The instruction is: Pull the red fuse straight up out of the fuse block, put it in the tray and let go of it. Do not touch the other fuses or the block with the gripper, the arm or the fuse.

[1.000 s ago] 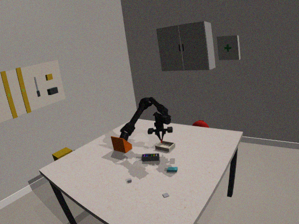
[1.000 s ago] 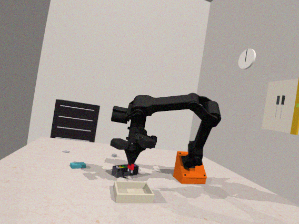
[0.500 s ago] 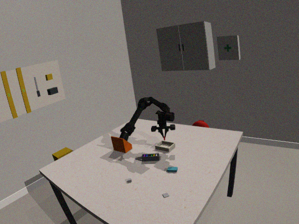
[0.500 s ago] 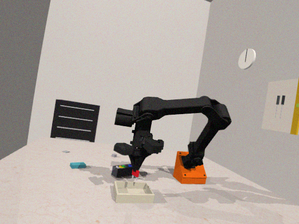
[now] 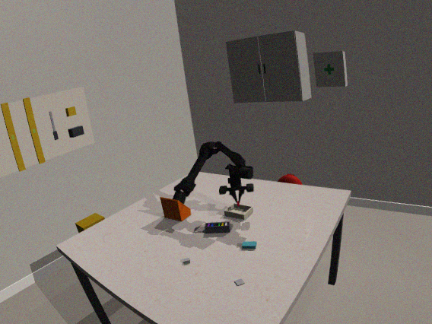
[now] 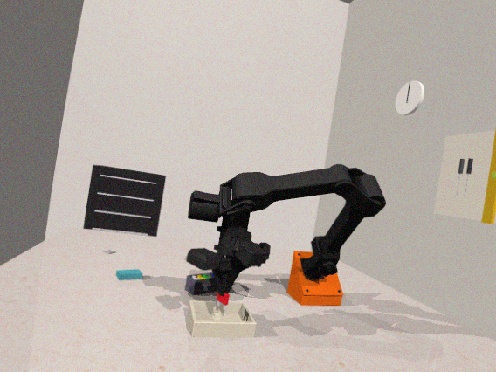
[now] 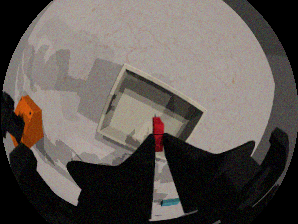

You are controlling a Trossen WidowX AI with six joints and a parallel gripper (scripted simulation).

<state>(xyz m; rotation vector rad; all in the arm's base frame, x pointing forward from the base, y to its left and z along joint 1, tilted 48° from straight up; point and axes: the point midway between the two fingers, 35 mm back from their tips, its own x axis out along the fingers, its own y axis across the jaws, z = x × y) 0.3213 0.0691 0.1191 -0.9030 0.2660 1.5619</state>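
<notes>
Now: the red fuse 1 cm below my gripper tip. From my gripper tip the other things lie so: beige tray (7 cm below).
</notes>
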